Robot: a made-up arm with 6 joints. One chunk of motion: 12 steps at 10 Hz.
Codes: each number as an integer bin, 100 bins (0 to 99) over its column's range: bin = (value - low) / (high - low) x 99, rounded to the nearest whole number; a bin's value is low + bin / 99 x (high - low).
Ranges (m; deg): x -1.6..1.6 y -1.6..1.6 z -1.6..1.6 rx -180..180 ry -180..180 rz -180..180
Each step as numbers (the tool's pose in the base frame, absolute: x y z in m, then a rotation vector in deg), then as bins.
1 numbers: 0.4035 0.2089 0.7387 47.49 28.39 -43.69
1 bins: 62 56 72 63 57 37
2 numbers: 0.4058 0.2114 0.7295 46.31 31.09 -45.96
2 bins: 62 56 72 62 58 37
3 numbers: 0.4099 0.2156 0.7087 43.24 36.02 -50.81
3 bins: 62 56 71 61 59 36
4 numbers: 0.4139 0.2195 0.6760 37.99 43.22 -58.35
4 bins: 62 56 70 60 61 33
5 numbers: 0.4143 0.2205 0.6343 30.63 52.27 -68.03
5 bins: 62 56 69 58 64 31
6 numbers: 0.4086 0.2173 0.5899 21.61 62.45 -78.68
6 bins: 62 56 68 55 67 28
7 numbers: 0.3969 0.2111 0.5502 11.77 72.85 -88.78
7 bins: 62 56 67 53 70 25
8 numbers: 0.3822 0.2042 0.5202 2.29 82.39 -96.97
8 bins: 61 56 66 50 72 23
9 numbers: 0.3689 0.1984 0.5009 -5.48 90.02 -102.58
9 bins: 61 56 65 48 74 21
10 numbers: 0.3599 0.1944 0.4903 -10.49 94.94 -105.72
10 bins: 61 56 65 47 76 20
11 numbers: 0.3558 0.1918 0.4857 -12.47 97.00 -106.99
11 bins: 61 55 65 46 76 20
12 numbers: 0.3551 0.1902 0.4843 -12.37 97.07 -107.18
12 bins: 60 55 64 46 76 20
